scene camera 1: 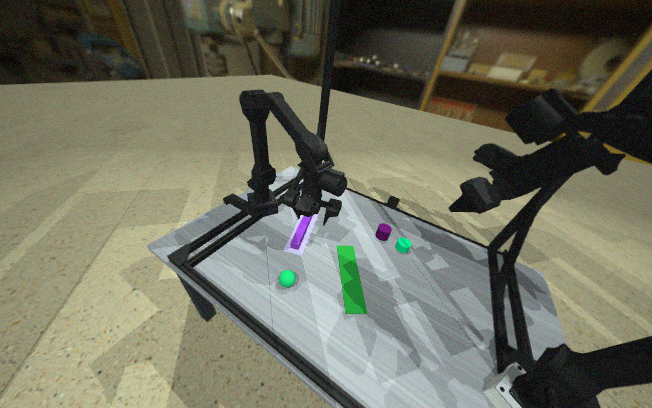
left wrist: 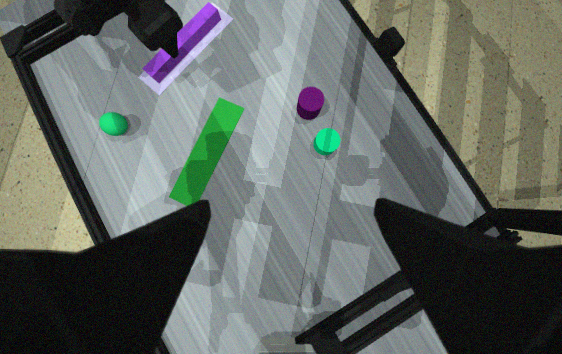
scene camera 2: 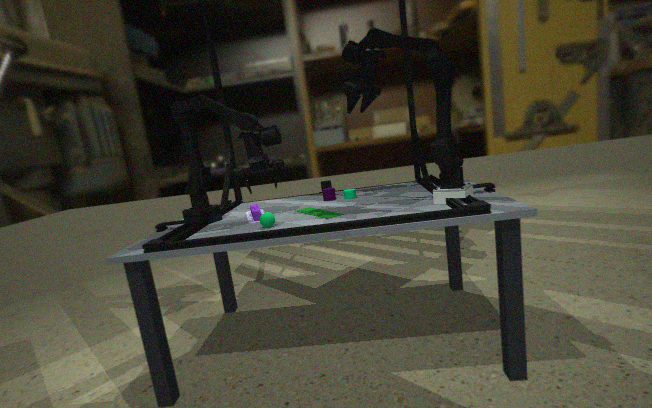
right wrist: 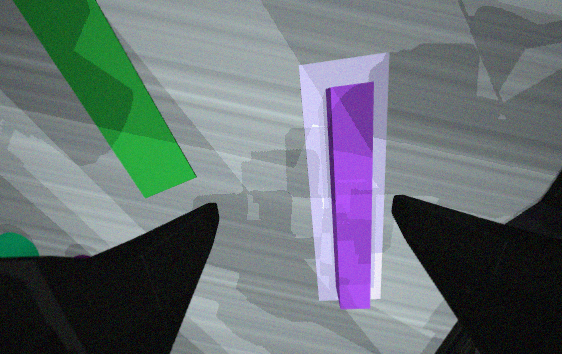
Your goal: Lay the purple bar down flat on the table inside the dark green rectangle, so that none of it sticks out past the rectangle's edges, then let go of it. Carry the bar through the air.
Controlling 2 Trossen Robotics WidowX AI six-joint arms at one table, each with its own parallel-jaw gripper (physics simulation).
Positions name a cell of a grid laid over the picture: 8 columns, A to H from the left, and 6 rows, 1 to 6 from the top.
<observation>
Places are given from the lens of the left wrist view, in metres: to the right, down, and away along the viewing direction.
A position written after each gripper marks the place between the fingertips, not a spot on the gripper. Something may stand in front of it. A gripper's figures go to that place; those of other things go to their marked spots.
left gripper (left wrist: E4): 0.01, 0.02, 0.11
right gripper (left wrist: C1): -0.22, -0.25, 0.38
purple bar (left wrist: C1): -0.18, -0.33, 0.45
purple cylinder (left wrist: E2): 0.06, -0.15, 0.41
The marked spots on the purple bar and the purple cylinder are 0.30 m apart.
</observation>
